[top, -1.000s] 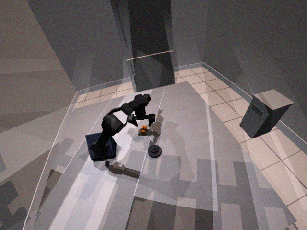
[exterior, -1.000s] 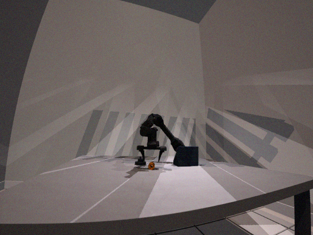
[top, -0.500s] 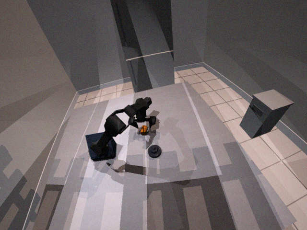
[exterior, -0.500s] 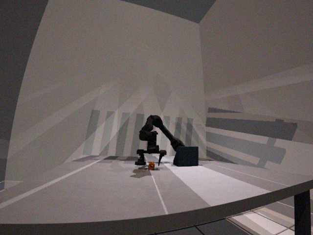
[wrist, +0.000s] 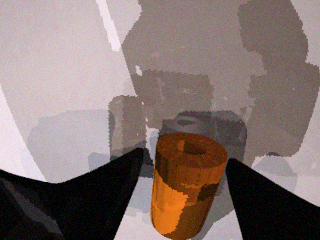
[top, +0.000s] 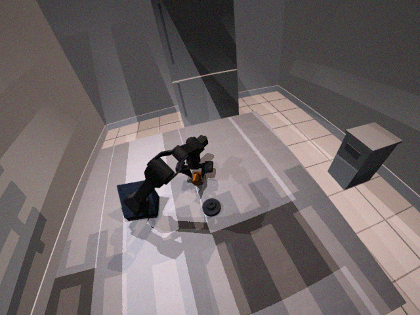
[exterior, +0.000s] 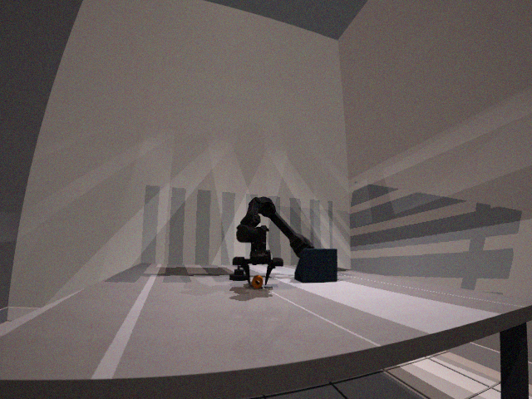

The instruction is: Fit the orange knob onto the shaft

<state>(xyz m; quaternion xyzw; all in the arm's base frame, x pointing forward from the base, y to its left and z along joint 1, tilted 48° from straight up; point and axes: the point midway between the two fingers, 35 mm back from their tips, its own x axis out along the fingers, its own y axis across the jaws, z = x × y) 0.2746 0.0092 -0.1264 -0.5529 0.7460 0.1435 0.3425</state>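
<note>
Right now my gripper tip is 20 cm to the left of the round pedestal, 2 cm below it and 2 cm short of it. Also, from my gripper tip: orange knob 1 cm to the right, 1 cm above.
</note>
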